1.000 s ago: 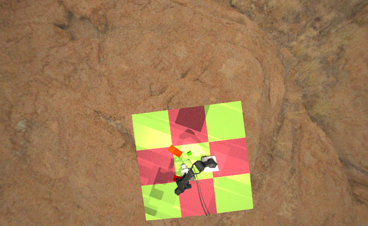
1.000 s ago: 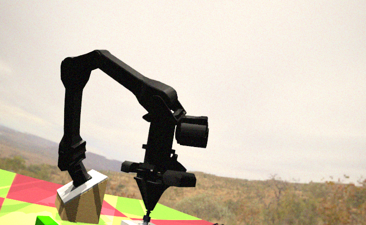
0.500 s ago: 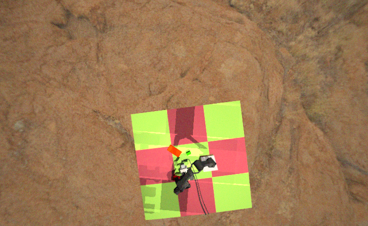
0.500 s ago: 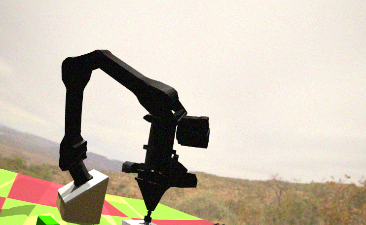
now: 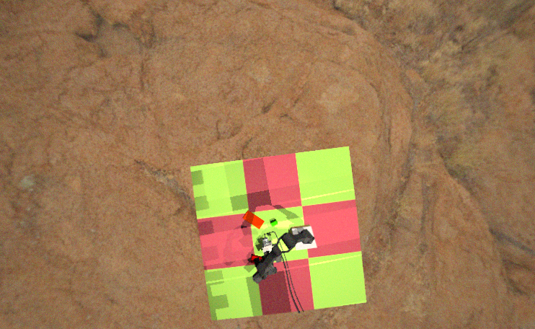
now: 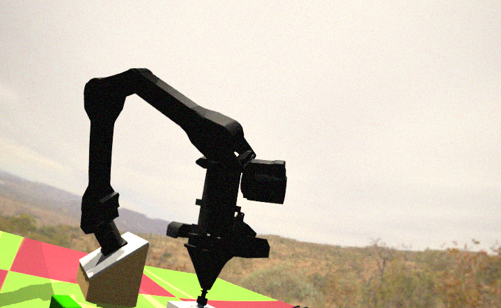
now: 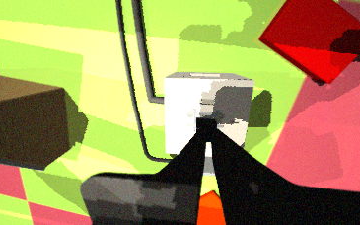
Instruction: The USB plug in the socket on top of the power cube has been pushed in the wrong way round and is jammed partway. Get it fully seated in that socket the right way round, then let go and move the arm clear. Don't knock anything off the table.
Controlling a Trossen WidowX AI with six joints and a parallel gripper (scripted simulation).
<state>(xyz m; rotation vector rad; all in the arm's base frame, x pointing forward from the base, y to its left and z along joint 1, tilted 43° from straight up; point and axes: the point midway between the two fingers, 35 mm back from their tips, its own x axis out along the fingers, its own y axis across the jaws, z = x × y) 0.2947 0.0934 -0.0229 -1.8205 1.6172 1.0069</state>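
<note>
The black USB plug is 20 mm below my gripper tip. Round my gripper tip: orange block 100 mm ahead, 230 mm to the right, 110 mm below; then small green cube 60 mm behind, 200 mm to the right, 90 mm below; then red block 100 mm ahead, 100 mm to the left, 100 mm below.
</note>
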